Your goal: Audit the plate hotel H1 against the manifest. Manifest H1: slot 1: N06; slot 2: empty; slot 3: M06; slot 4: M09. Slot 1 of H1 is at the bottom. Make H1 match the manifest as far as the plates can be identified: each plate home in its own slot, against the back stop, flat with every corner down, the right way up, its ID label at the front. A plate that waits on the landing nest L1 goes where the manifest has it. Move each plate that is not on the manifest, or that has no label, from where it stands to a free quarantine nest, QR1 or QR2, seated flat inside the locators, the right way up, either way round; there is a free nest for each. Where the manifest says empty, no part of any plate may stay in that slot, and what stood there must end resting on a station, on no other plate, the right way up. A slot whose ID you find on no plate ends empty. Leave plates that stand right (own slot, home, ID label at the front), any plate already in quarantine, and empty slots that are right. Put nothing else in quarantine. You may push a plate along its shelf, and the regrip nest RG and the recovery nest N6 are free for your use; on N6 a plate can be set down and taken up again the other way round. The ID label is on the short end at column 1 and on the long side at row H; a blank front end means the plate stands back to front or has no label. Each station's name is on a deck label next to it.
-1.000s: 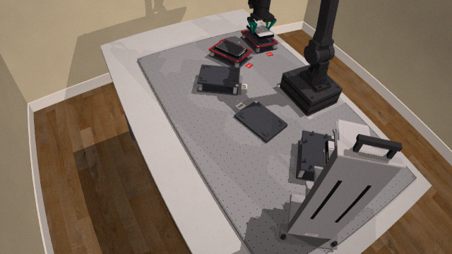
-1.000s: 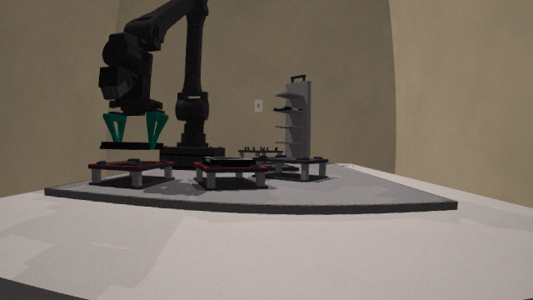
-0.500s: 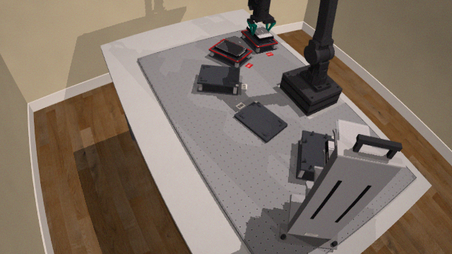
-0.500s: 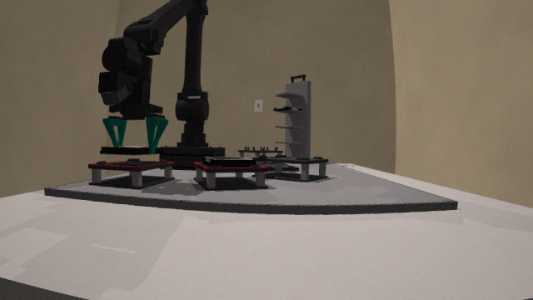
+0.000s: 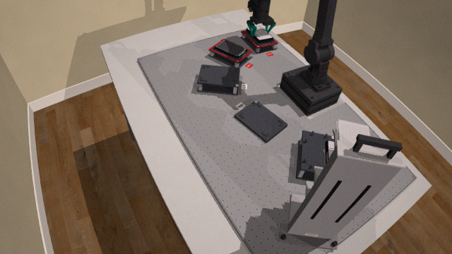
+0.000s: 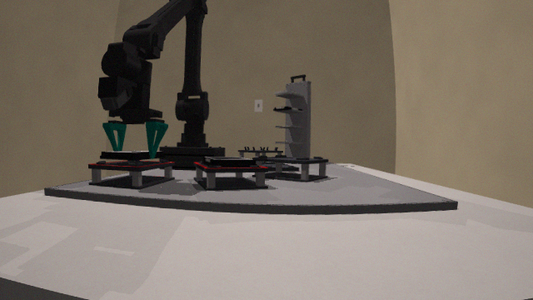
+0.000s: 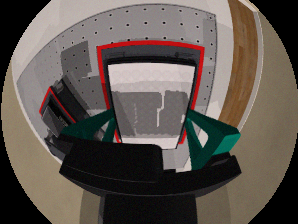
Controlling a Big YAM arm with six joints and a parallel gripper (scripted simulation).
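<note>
Now: hand 20 mm above the red-rimmed quarantine nest. From my hand the other things lie so: white plate: 830 mm to the left, 350 mm ahead, 280 mm above; H1 deck label: 860 mm to the left, 240 mm ahead, 60 mm below; plate hotel H1: 890 mm to the left, 400 mm ahead, 150 mm above.
</note>
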